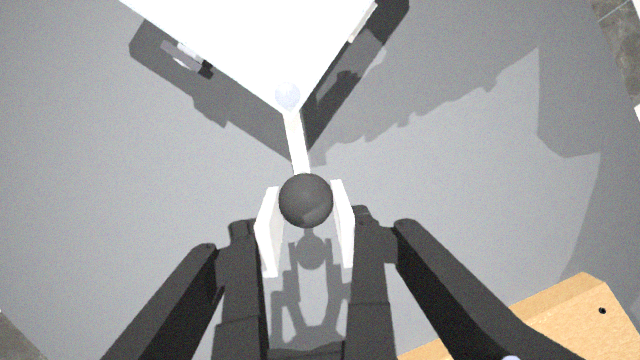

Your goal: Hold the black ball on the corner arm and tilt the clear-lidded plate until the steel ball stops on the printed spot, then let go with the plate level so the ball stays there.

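Note:
My gripper [306,202] is shut on the black ball [306,200], which sits between the white finger pads. A thin white corner arm [297,142] runs from the ball up to the near corner of the plate [250,35]. The plate looks bright white and washed out, and part of it lies beyond the top edge. A pale, round, bluish ball [287,94], which looks like the steel ball, is right at the plate's near corner. The printed spot does not show. The clear lid cannot be made out in the glare.
A grey table top [100,165] lies below, with dark shadows of the plate and gripper on it. A light wooden block [570,320] with a small dark hole is at the lower right. A small white and black part [192,57] shows beside the plate's left edge.

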